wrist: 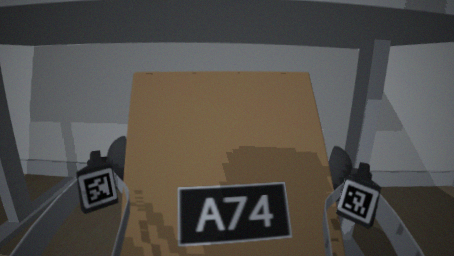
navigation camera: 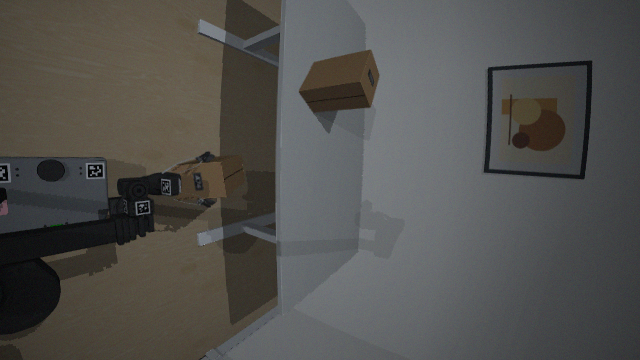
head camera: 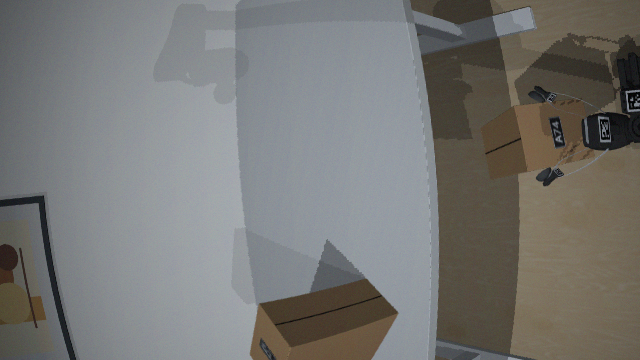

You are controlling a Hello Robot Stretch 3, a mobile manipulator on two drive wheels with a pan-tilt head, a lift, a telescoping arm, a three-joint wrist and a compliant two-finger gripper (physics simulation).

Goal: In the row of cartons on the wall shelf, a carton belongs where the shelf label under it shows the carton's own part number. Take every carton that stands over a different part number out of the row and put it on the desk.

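Places are measured from the robot's base along level axes (x left, y back, z up), in metres.
Pixels of known places: gripper, between the fingertips: (wrist: pixel 229 162) (navigation camera: pixel 213 179) (head camera: pixel 534 136); robot's base, origin of its link: (navigation camera: pixel 52 169).
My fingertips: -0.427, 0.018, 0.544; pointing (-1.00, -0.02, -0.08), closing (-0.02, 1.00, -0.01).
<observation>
Ahead of a thing's pixels: the offset from my fingertips to its middle, as dx, dy, dz.
My gripper (head camera: pixel 542 135) (navigation camera: pixel 205 179) (wrist: pixel 229 162) is shut on a brown carton marked A74 @[-0.042, -0.009, -0.080] (head camera: pixel 534 156) (navigation camera: pixel 215 186) (wrist: pixel 220 110), with one fingertip against each side. The carton is held in front of the desk's long front edge, apart from it. The white desk (head camera: pixel 330 150) (navigation camera: pixel 320 175) (wrist: pixel 225 22) crosses the top of the wrist view, above the carton. A second brown carton @[-0.330, -0.381, +0.301] (head camera: pixel 335 320) (navigation camera: pixel 335 80) lies on the desk, turned at an angle; its dark label is not readable. The wall shelf, its labels and the row do not show in these views.
Desk legs (head camera: pixel 515 21) (navigation camera: pixel 212 236) (wrist: pixel 362 95) stand under the desk, with feet reaching out in front. My base (navigation camera: pixel 55 200) and black arm (navigation camera: pixel 60 242) are at the left of the navigation view. A framed picture (head camera: pixel 42 215) (navigation camera: pixel 537 120) hangs on the wall behind the desk.
</observation>
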